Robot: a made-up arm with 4 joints.
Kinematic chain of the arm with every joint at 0, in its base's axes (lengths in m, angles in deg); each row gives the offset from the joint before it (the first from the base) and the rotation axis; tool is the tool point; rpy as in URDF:
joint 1: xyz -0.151 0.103 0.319 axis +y
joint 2: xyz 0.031 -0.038 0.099 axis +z
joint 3: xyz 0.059 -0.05 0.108 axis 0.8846 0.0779 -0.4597
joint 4: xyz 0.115 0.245 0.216 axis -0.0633 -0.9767 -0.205
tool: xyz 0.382 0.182 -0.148 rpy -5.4 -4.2 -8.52
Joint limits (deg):
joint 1: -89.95..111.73
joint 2: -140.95..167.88
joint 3: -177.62..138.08
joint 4: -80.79..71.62
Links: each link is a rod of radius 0.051 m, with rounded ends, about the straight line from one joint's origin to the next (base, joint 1, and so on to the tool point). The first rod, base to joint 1, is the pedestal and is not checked.
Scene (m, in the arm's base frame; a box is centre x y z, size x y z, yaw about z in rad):
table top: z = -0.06
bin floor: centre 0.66 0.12 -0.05 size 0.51 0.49 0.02 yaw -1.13
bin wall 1: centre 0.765 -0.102 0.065 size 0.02 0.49 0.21 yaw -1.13
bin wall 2: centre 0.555 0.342 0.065 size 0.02 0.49 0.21 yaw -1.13
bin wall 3: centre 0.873 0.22 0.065 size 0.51 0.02 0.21 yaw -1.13
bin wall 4: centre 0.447 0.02 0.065 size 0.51 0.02 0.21 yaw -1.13
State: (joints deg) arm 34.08 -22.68 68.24 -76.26
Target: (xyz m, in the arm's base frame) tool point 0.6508 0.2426 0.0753
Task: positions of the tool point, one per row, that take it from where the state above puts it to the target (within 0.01 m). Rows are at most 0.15 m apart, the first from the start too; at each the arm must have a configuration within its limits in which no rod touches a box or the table.
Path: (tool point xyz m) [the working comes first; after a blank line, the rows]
Joints at the target: 50.75 20.25 51.90 9.74
Straight joint move there: clear.

1: 0.5408 0.1721 0.3881
2: 0.5590 0.1853 0.2904
3: 0.5760 0.1963 0.2087
4: 0.5960 0.2079 0.1451
5: 0.6209 0.2229 0.1003
6: 0.6508 0.2425 0.0753

